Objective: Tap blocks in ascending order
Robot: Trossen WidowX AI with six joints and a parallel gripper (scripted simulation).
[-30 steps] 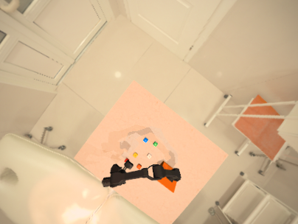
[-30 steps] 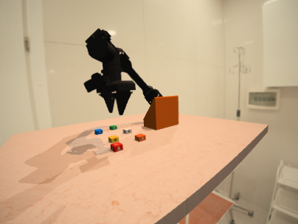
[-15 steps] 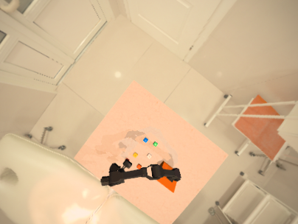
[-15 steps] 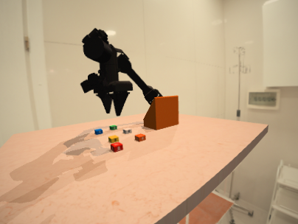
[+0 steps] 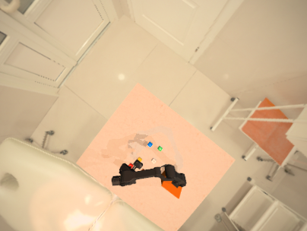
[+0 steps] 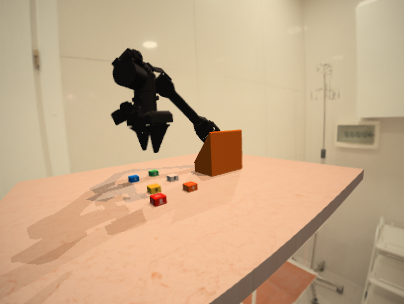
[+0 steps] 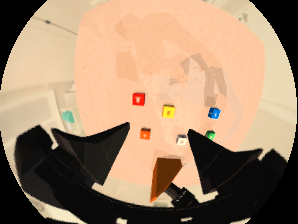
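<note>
Right now my gripper tip is 11 cm past the white block, 11 cm to the left of it and 12 cm above it. From my gripper tip the other things lie so: orange block: 11 cm behind, 2 cm to the left, 12 cm below; then red block: 1 cm ahead, 6 cm to the left, 12 cm below; then yellow block: 1 cm behind, 3 cm to the right, 12 cm below.
</note>
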